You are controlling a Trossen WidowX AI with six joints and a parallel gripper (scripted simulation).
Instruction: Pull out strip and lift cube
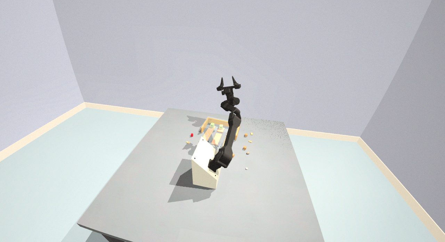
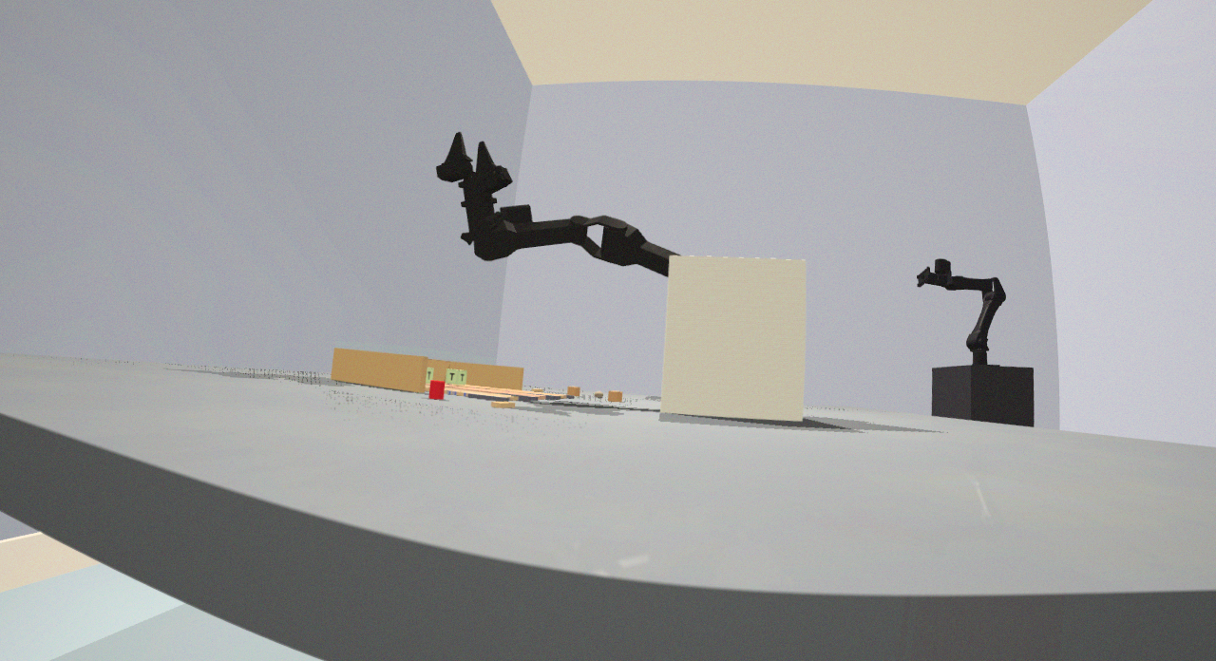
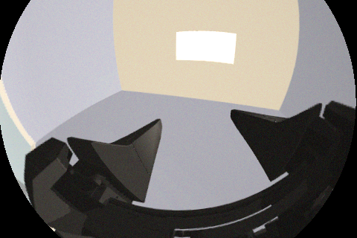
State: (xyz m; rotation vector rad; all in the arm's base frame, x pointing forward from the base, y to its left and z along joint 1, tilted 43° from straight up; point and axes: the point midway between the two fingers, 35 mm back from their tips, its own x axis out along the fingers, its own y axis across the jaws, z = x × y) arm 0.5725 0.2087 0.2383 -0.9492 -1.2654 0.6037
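My gripper tip is 50 cm above the red block, 25 cm to the right of it and 15 cm past it.
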